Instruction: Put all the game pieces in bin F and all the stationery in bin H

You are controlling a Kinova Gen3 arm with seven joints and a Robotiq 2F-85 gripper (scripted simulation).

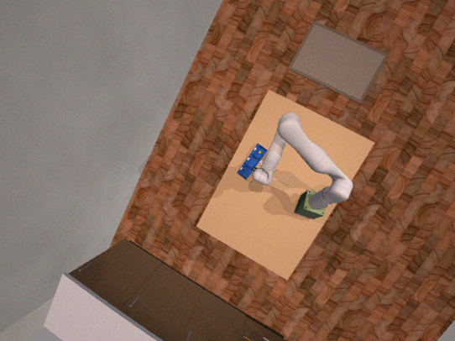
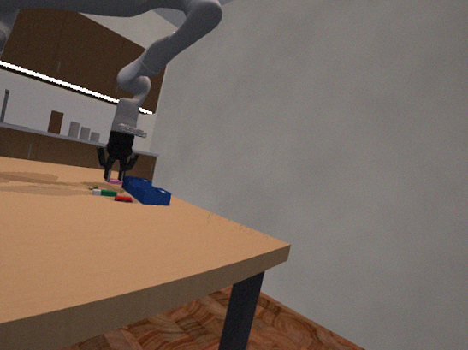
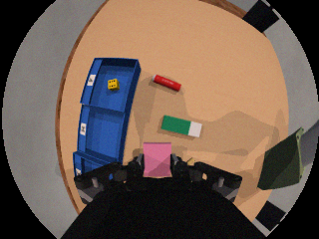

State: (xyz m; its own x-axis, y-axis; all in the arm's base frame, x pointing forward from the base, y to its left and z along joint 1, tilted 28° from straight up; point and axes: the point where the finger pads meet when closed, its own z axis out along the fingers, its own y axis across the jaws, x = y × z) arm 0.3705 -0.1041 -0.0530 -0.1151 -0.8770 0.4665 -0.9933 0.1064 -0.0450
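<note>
Now: the green piece 5 cm behind my hand, 4 cm to the right of it and 5 cm below it. Round my hand: pink block 2 cm below; red piece 3 cm behind, 12 cm to the right, 5 cm below; thin golden thing 4 cm behind, 3 cm to the left, 5 cm below.
</note>
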